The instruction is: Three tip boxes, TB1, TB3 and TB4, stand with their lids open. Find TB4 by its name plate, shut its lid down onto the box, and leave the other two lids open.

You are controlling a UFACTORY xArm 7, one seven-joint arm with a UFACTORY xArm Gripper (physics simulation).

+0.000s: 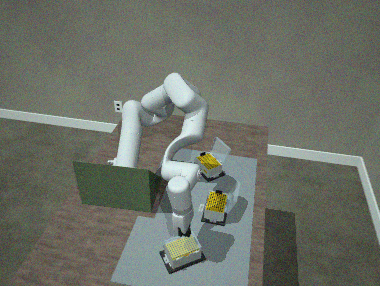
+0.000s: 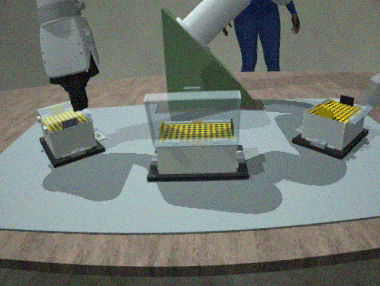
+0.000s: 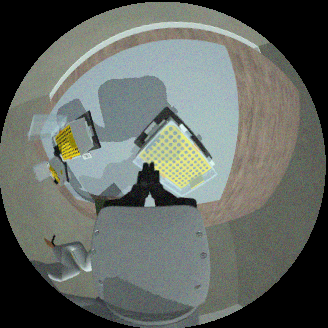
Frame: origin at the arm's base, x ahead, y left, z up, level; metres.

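Seen in the pictures: gripper, fingertip midpoint: (image 1: 186, 234) (image 2: 81, 109) (image 3: 149, 169); arm's base, origin of the base link: (image 1: 125, 169) (image 2: 192, 35).
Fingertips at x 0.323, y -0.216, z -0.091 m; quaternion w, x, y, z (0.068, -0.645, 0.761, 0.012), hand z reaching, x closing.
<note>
Pixels of each thing's top centre, then the offset from my fingertips to it. "spot": a spot on its surface instead. Level surfaces: height alone.
- middle box, middle of its top: (image 2: 197, 124) (image 3: 64, 149) (image 1: 214, 200) dx +0.076, dy +0.221, dz -0.013 m
- far box, middle of its top: (image 2: 337, 102) (image 1: 208, 158) (image 3: 52, 176) dx +0.008, dy +0.493, dz -0.004 m
- wooden table, its level: dz -0.082 m
- grey-blue mat, its level: dz -0.079 m
- small white plate, surface spot: (image 3: 87, 156) (image 1: 200, 208) spot: dx +0.017, dy +0.218, dz -0.077 m
The near box (image 1: 183, 252) (image 2: 72, 142) (image 3: 175, 155) has its clear lid down over its yellow tips; whether it is fully seated I cannot tell. Its name is not readable. The middle box (image 1: 216, 207) (image 2: 197, 159) (image 3: 80, 137) has its clear lid (image 1: 233, 192) (image 2: 192, 107) (image 3: 42, 126) standing open. The far box (image 1: 210, 166) (image 2: 334, 125) (image 3: 56, 172) also has its lid (image 1: 220, 149) open. My gripper (image 1: 184, 234) (image 2: 80, 108) (image 3: 149, 169) is shut and empty, close to the near box's robot-side edge; contact is unclear.
A green panel (image 1: 115, 187) (image 2: 185, 70) stands on the wooden table (image 1: 65, 240) beside the arm's base. The boxes stand on a grey-blue mat (image 1: 135, 250) (image 2: 125, 217). A small white plate (image 1: 201, 207) (image 3: 87, 156) lies by the middle box, its lettering blurred.
</note>
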